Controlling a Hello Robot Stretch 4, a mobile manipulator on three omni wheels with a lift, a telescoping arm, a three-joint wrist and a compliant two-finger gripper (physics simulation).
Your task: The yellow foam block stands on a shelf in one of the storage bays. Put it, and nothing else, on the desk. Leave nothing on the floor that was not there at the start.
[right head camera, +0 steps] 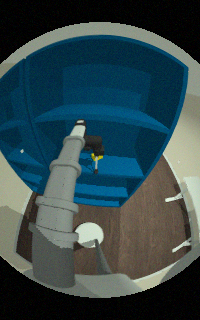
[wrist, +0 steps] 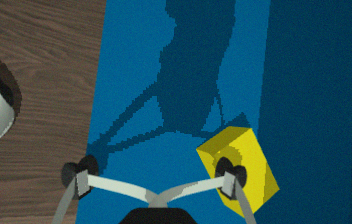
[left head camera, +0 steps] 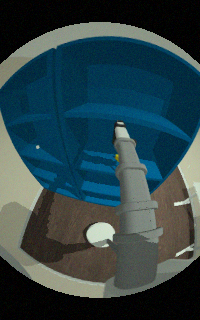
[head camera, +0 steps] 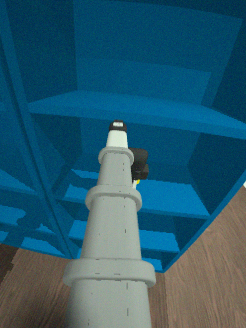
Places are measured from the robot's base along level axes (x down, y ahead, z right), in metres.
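Pixels of known places: gripper, fingertip midpoint: [wrist: 157,169]; robot's base at its link origin: [right head camera: 89,234] [left head camera: 100,233].
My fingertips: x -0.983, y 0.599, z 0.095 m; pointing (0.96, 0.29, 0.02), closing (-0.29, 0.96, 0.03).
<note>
Ahead of a thing's pixels: the offset from my fingertips to its middle. "spot": to the spot under its first point. Level surfaces: height alone.
The yellow foam block @(dz +0.007, dx -0.003, dy +0.106 m) [wrist: 262,165] [head camera: 137,182] [left head camera: 117,157] [right head camera: 100,157] stands on a blue shelf @(dx +0.019 m) [wrist: 130,60] [right head camera: 125,165] in the right-hand bay, turned at an angle. In the head views the arm and gripper hide much of it. My gripper [wrist: 157,169] is open, with its fingers wide apart. In the wrist view its right fingertip overlaps the block's left part, and the left fingertip is over the shelf's front edge. The block is not between the fingers. Whether the right fingertip touches the block I cannot tell.
A blue upright [head camera: 37,150] [left head camera: 59,110] divides the bays. Another shelf board @(spot: dz +0.006, dx -0.433, dy -0.078 m) [head camera: 150,116] [right head camera: 100,114] is above the block's shelf. A round white object [left head camera: 100,234] [right head camera: 91,235] is on the floor in front. White furniture with legs [right head camera: 192,200] is at the right; whether it is the desk I cannot tell.
</note>
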